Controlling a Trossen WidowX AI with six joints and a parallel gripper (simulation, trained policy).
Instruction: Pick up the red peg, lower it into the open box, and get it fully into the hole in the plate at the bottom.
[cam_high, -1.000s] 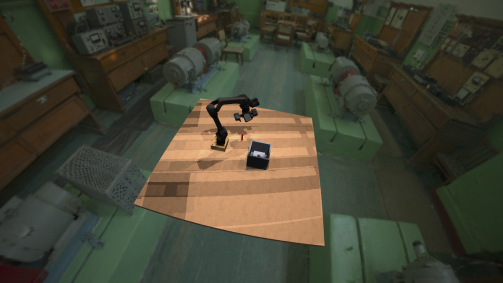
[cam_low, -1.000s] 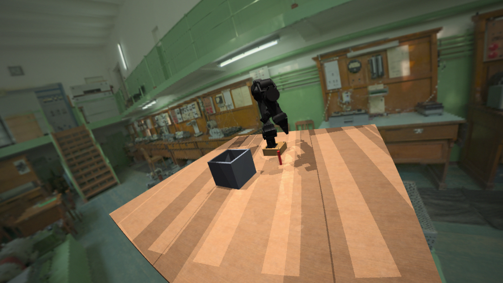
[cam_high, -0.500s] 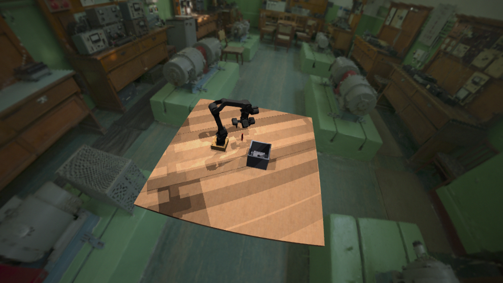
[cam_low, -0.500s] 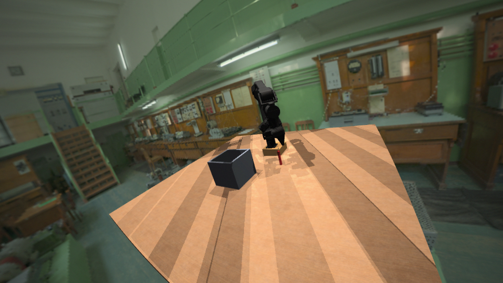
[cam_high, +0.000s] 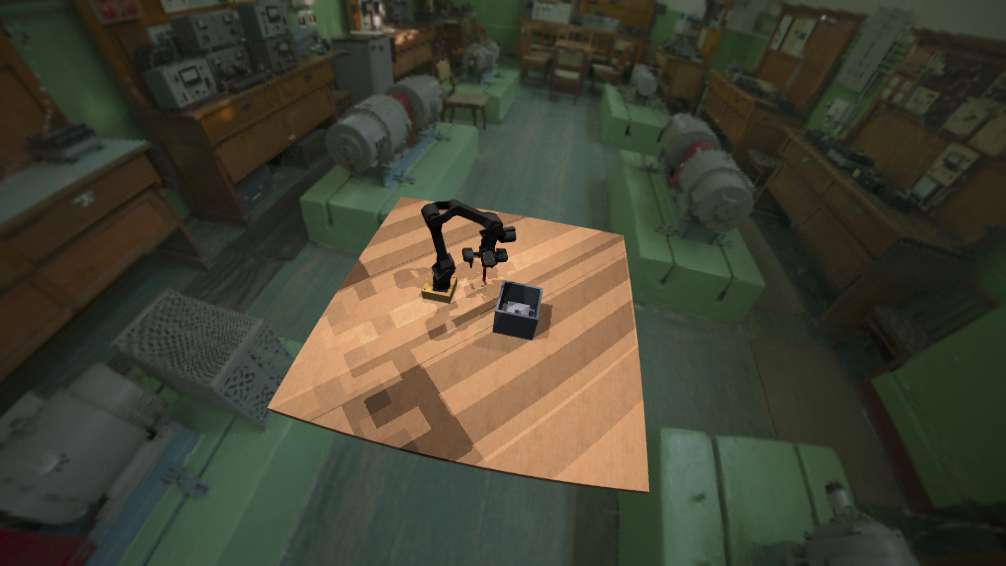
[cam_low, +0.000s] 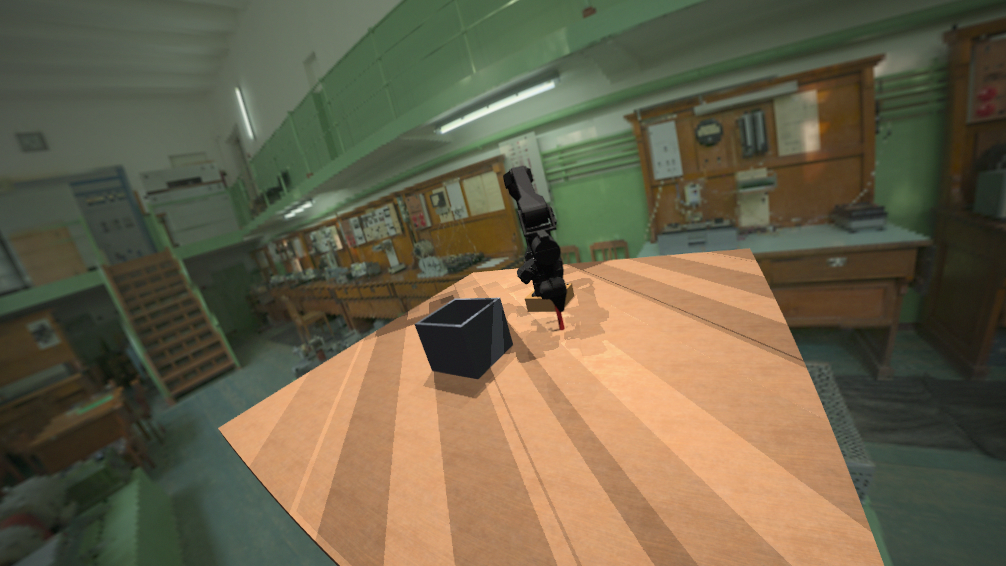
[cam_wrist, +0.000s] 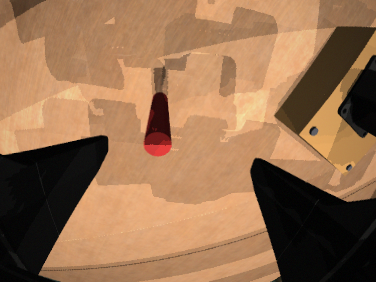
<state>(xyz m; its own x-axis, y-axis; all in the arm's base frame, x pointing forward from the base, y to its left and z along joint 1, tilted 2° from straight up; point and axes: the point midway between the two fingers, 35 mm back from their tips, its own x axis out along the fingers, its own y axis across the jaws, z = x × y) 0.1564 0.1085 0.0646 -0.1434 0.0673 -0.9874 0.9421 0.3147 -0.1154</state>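
The red peg lies 2 cm ahead of my gripper tip, 1 cm to the right of it and 3 cm below it. From my gripper tip the other things lie so: plate 17 cm ahead, 21 cm to the right, 3 cm below.
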